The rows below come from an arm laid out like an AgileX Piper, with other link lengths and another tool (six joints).
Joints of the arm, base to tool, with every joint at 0 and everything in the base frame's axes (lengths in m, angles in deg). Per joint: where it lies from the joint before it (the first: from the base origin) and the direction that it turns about. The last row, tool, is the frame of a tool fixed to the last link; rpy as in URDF.
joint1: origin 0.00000 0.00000 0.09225 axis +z
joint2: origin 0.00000 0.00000 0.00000 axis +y
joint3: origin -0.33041 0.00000 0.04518 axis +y
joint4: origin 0.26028 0.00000 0.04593 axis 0.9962 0 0.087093
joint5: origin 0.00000 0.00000 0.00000 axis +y
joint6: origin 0.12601 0.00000 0.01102 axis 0.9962 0 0.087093
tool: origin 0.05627 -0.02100 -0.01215 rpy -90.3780 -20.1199 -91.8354
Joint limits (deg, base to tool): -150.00..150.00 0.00..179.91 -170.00..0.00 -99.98..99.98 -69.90..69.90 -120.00..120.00
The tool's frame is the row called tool.
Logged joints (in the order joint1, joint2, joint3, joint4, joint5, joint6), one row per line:
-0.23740 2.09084 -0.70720 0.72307 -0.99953 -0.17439
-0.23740 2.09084 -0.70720 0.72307 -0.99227 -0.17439
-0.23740 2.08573 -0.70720 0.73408 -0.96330 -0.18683
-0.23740 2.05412 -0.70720 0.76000 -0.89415 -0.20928
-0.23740 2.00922 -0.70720 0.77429 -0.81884 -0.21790
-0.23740 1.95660 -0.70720 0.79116 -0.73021 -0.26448
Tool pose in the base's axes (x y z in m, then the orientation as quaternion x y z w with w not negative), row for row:
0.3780 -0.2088 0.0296 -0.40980 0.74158 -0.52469 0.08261
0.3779 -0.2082 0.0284 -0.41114 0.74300 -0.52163 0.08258
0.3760 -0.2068 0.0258 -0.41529 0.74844 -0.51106 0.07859
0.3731 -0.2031 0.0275 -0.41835 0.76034 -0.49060 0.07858
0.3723 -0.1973 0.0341 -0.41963 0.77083 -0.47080 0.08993
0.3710 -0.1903 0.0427 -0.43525 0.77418 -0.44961 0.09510
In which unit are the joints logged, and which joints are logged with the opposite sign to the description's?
The joints are logged in radians. Opposite sign: none.
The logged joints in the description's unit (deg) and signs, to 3 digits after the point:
-13.602 119.796 -40.520 41.429 -57.269 -9.992
-13.602 119.796 -40.520 41.429 -56.853 -9.992
-13.602 119.504 -40.520 42.060 -55.193 -10.705
-13.602 117.692 -40.520 43.545 -51.231 -11.991
-13.602 115.120 -40.520 44.364 -46.916 -12.485
-13.602 112.105 -40.520 45.330 -41.838 -15.154

